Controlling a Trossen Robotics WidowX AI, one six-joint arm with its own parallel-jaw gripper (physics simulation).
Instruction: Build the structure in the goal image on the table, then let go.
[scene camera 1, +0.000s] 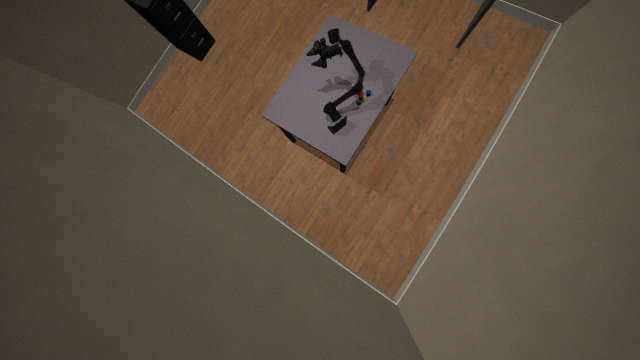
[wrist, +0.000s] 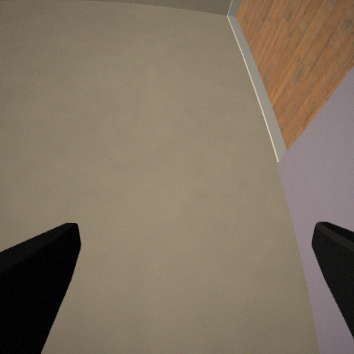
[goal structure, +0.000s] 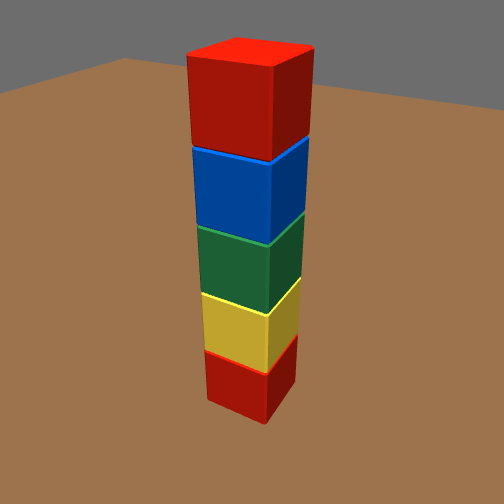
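Pixels of known places: gripper, fingertip midpoint: (scene camera 1: 308, 60) (wrist: 197, 235); arm's base, link origin: (scene camera 1: 337, 119).
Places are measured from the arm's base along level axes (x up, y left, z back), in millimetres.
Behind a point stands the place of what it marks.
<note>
Small coloured blocks lie close together on the table (scene camera 1: 292, 95) {x -81, y 480, z 76 mm} (wrist: 320, 185) {x -81, y 462, z 246 mm}, just right of the arm's lower link in the scene view. A red block (scene camera 1: 361, 94) {x -15, y 9, z -282 mm} is partly hidden by the arm. A blue block (scene camera 1: 369, 93) {x -51, y -19, z -350 mm} is to its right, a green block (scene camera 1: 358, 102) {x -50, y -8, z -235 mm} is below it, and a bit of yellow (scene camera 1: 363, 99) {x -52, y -19, z -281 mm} shows between them. How they touch or stack is too small to tell. My gripper (scene camera 1: 309, 59) {x 264, y 337, z -87 mm} (wrist: 197, 235) {x 264, y 337, z -87 mm} is open and empty, raised above the table's far left part, well away from the blocks. The blocks do not show in the wrist view.
The arm (scene camera 1: 356, 62) {x 268, y 80, z -267 mm} bends over the table from its base (scene camera 1: 337, 125) {x 29, y -46, z 42 mm} near the front edge, and its shadow falls around the blocks. A black drawer cabinet (scene camera 1: 187, 32) stands on the floor at the upper left. Walls surround the wooden floor (scene camera 1: 425, 150).
</note>
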